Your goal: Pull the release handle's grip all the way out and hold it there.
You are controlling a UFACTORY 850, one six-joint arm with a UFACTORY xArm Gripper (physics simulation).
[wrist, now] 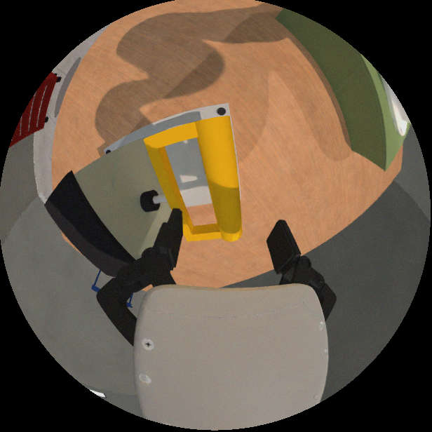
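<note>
The release handle's yellow grip (220, 175) is a rectangular frame with a thick rounded bar along its right side, left of the middle of the wrist view. A short rod with a black collar (149, 201) joins its left side to a pale olive housing (112, 182) with a black end (90, 230). A light grey base plate (212, 112) with dark screws shows beneath the grip. My gripper (229, 226) is open and empty. Its left finger overlaps the grip's lower left corner in the view; its right finger is to the right of the grip. Whether the left finger touches the grip cannot be told.
A wooden table top (300, 200) lies under the handle. A green block (345, 85) stands at the upper right, with a white round part beside it. A red slatted object (37, 110) is at the far left. A blue thin frame (96, 287) shows below the table edge.
</note>
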